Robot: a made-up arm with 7 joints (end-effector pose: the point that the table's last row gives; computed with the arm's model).
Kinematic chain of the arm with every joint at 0, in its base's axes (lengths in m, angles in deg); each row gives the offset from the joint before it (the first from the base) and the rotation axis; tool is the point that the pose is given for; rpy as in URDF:
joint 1: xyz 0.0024 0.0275 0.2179 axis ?
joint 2: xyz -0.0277 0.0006 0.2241 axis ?
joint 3: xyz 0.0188 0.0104 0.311 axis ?
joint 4: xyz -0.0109 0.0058 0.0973 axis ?
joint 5: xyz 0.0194 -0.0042 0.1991 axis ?
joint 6: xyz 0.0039 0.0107 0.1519 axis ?
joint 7: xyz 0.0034 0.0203 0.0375 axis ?
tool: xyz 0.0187 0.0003 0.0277 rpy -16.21 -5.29 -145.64
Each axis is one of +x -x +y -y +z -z.
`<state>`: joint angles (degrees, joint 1 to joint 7).
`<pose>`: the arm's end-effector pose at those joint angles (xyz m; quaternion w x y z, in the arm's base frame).
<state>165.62 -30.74 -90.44 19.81 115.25 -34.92 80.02</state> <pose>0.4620 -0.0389 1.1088 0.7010 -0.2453 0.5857 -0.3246</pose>
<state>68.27 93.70 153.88 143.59 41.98 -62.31 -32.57</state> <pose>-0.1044 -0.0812 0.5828 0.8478 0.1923 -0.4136 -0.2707</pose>
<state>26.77 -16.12 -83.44 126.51 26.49 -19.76 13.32</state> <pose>0.1135 0.3280 0.5767 0.0929 -0.6722 -0.4449 -0.5845</pose>
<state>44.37 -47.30 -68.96 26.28 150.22 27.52 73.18</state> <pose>-0.2707 0.5019 1.0449 0.8997 -0.3369 -0.2636 0.0873</pose>
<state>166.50 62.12 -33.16 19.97 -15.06 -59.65 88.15</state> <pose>-0.6731 -0.1977 0.7246 0.8645 -0.3054 -0.3708 -0.1476</pose>
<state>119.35 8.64 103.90 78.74 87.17 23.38 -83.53</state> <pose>-0.2883 0.2728 0.8723 0.6561 -0.5554 -0.4170 -0.2952</pose>
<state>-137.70 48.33 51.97 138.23 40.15 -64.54 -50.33</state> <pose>-0.0526 0.2639 0.3483 0.2995 -0.7729 -0.5472 -0.1161</pose>
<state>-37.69 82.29 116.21 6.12 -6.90 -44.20 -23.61</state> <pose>0.6422 0.4912 0.5097 0.0415 -0.3734 -0.5648 -0.7347</pose>
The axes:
joint 1: -z
joint 2: +y
joint 3: -z
joint 4: +y
joint 5: -z
joint 6: +y
joint 7: -z

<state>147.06 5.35 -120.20 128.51 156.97 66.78 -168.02</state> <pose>0.2516 -0.1723 0.6307 0.0691 0.3753 -0.5261 0.7600</pose>
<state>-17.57 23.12 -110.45 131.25 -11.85 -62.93 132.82</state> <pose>-0.1175 0.2900 0.6556 0.2676 -0.1155 -0.4522 -0.8430</pose>
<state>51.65 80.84 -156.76 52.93 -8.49 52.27 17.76</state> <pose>0.3889 -0.2833 0.8346 0.8924 -0.3774 -0.0878 -0.2314</pose>
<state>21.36 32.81 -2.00 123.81 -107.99 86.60 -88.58</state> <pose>0.3861 -0.0433 0.4790 0.2394 0.2802 0.5024 0.7822</pose>
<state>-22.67 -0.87 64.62 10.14 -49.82 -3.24 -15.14</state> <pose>0.0568 0.0147 1.2613 0.4705 -0.1032 0.1733 -0.8590</pose>
